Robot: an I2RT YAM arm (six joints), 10 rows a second.
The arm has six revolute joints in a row. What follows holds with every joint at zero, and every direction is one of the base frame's.
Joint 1 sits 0.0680 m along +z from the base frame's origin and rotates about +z.
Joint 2 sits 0.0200 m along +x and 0.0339 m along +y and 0.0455 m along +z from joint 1 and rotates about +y.
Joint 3 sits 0.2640 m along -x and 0.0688 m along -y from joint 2 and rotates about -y.
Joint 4 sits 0.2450 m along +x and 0.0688 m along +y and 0.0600 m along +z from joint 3 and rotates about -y.
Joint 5 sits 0.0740 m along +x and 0.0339 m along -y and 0.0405 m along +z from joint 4 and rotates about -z.
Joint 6 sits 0.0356 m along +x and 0.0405 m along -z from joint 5 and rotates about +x.
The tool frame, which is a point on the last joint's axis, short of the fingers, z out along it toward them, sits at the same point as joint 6; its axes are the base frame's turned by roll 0.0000, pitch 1.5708 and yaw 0.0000 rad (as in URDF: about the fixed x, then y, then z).
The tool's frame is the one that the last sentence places.
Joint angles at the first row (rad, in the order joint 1, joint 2, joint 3, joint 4, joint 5, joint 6):
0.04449 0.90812 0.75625 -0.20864 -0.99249 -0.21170
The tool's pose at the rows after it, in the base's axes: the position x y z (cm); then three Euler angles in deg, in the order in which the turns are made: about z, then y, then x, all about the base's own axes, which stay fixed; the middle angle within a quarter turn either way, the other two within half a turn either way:
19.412, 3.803, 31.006, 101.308, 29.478, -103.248
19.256, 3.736, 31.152, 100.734, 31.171, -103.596
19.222, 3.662, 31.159, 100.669, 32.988, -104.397
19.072, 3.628, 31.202, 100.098, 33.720, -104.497
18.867, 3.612, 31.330, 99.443, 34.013, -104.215
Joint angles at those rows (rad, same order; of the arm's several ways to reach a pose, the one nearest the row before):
0.04450 0.90200 0.75169 -0.21013 -0.96958 -0.21933
0.04450 0.88974 0.75015 -0.20862 -0.94042 -0.22243
0.04450 0.88360 0.74857 -0.21011 -0.90661 -0.22853
0.04450 0.87442 0.74552 -0.21014 -0.89433 -0.23468
0.04450 0.86371 0.74397 -0.21010 -0.89124 -0.23620

